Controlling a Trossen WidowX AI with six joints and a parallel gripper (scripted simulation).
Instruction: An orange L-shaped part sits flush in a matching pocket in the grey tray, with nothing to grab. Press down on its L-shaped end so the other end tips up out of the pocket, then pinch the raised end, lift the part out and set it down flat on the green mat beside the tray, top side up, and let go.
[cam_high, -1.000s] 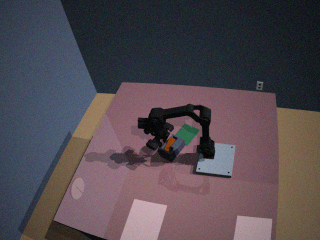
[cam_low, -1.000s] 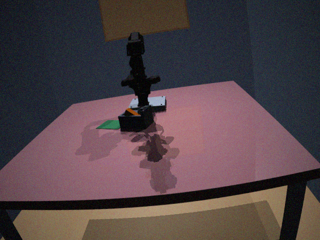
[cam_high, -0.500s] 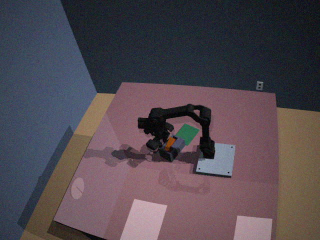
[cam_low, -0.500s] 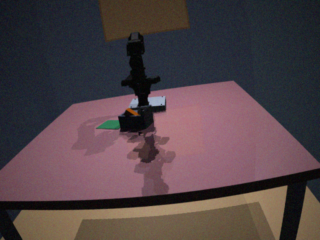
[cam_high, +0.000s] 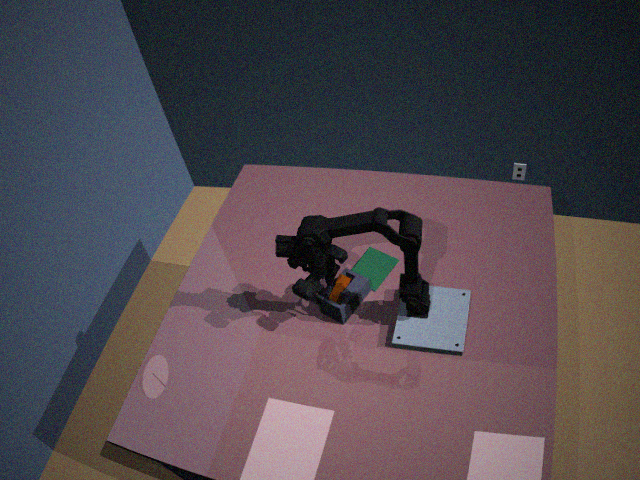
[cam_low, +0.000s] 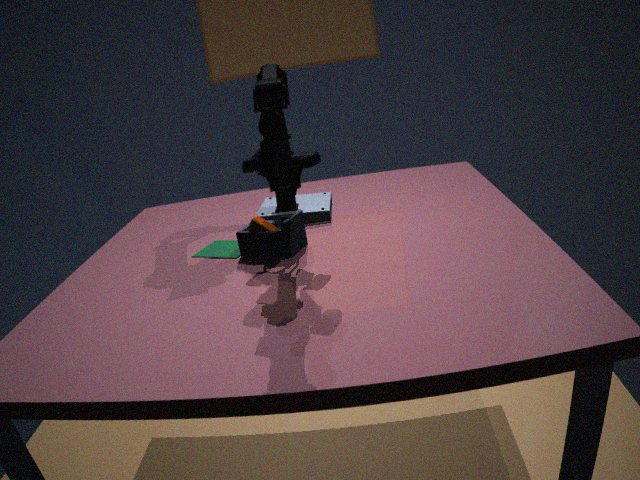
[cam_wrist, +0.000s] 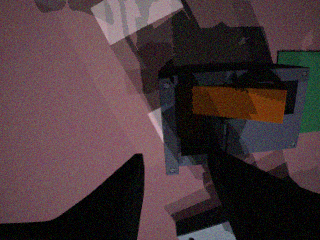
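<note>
Right now my gripper tip is 2 cm past the orange L-shaped part, 4 cm to the left of it and 10 cm above it. The rest, counted from my gripper tip: green mat 9 cm behind, 20 cm to the right, 16 cm below.
</note>
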